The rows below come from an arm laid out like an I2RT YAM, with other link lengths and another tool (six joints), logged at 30 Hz.
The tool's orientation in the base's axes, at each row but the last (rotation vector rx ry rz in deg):
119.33 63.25 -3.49
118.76 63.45 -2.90
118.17 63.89 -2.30
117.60 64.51 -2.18
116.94 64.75 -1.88
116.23 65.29 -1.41
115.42 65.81 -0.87
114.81 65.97 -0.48
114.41 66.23 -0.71
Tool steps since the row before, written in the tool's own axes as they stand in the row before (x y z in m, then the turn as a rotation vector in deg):
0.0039 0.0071 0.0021 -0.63 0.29 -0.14
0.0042 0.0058 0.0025 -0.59 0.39 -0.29
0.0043 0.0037 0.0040 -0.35 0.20 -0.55
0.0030 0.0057 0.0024 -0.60 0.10 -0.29
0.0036 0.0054 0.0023 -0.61 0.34 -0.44
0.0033 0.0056 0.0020 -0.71 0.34 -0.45
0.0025 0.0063 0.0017 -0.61 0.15 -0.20
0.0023 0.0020 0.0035 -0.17 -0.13 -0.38
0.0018 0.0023 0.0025 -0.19 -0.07 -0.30
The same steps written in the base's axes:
0.0082 -0.0010 0.0014 -0.22 -0.44 0.51
0.0076 -0.0006 0.0002 -0.17 -0.35 0.66
0.0066 -0.0007 -0.0021 -0.24 0.05 0.64
0.0067 -0.0012 0.0007 -0.38 -0.27 0.48
0.0069 -0.0005 0.0004 -0.27 -0.25 0.74
0.0067 -0.0005 0.0009 -0.33 -0.31 0.79
0.0067 -0.0010 0.0019 -0.32 -0.35 0.46
0.0041 -0.0011 -0.0019 -0.33 0.16 0.24
0.0036 -0.0009 -0.0009 -0.27 0.07 0.23

